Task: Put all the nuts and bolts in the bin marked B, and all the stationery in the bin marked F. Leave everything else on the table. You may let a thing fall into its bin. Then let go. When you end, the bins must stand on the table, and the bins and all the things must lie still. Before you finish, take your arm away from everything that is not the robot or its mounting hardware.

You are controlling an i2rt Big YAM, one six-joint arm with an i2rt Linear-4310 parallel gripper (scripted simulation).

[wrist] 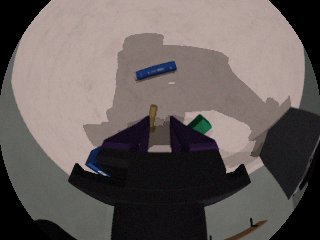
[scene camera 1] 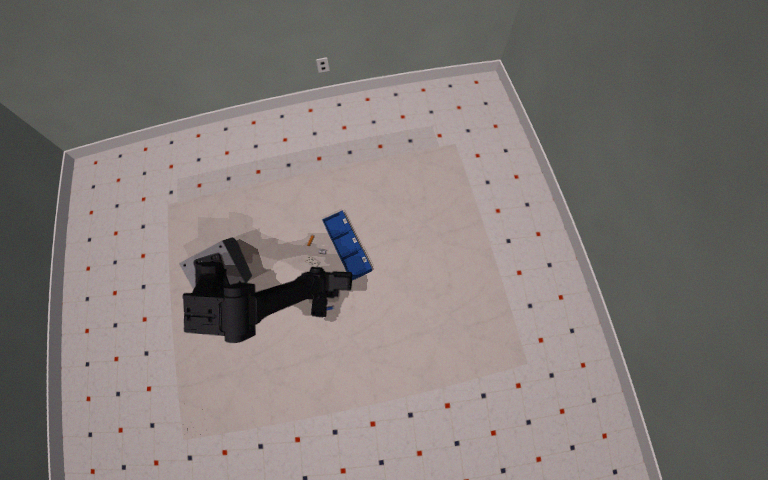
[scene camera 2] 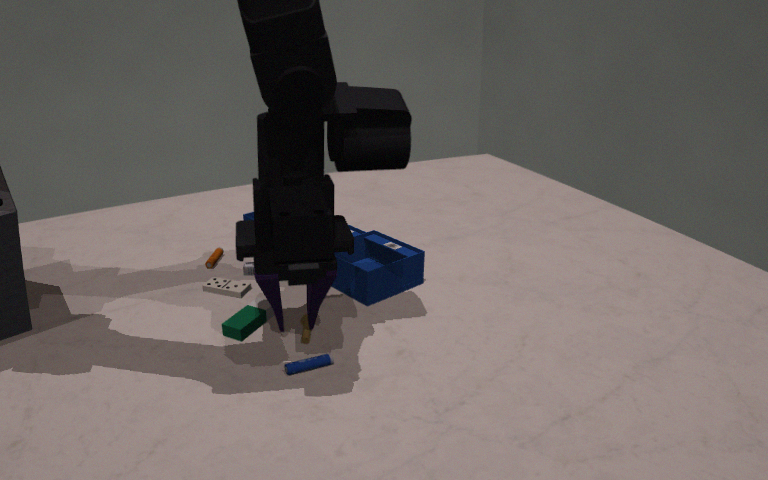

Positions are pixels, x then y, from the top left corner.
Labels:
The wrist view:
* my gripper: 159, 120
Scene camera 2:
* my gripper: 296, 327
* white domino: 227, 287
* green block: 242, 324

